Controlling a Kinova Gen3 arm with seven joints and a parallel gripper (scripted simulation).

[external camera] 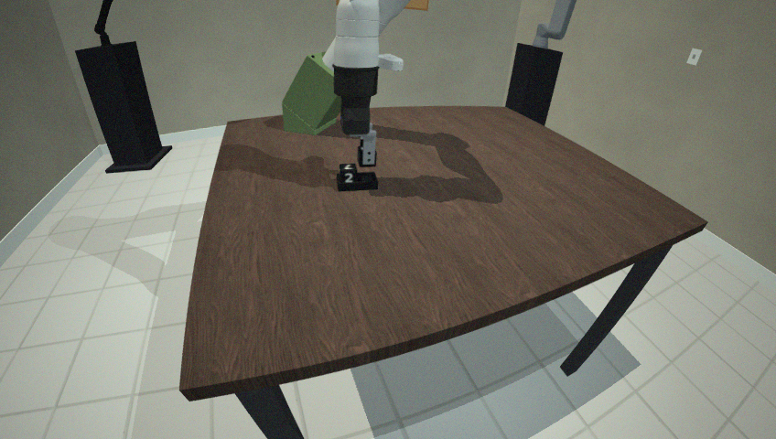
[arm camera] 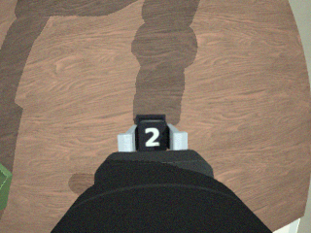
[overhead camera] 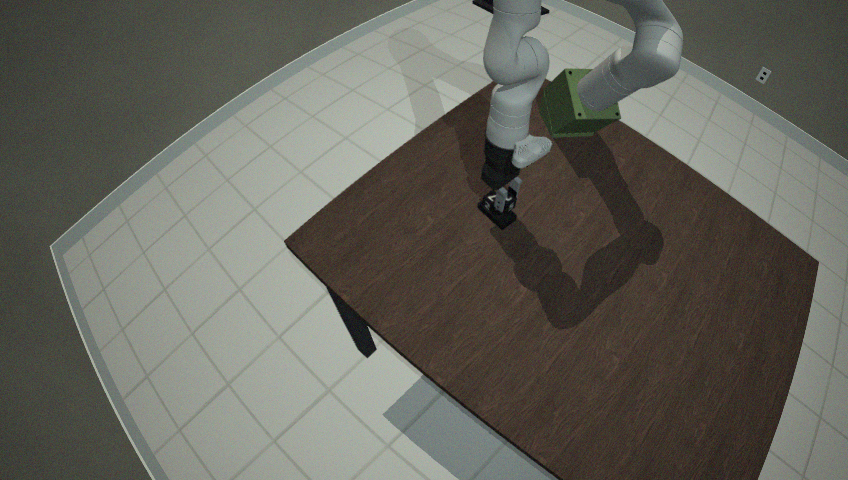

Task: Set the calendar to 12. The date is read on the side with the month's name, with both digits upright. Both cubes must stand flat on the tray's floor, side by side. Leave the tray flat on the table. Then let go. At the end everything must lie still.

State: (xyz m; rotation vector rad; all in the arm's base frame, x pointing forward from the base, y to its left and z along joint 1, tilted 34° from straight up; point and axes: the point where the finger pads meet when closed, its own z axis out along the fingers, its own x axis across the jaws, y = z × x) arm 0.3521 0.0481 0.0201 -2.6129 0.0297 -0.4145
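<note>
Right now the black tray is 70 mm below my hand and 20 mm to the right of it.
</note>
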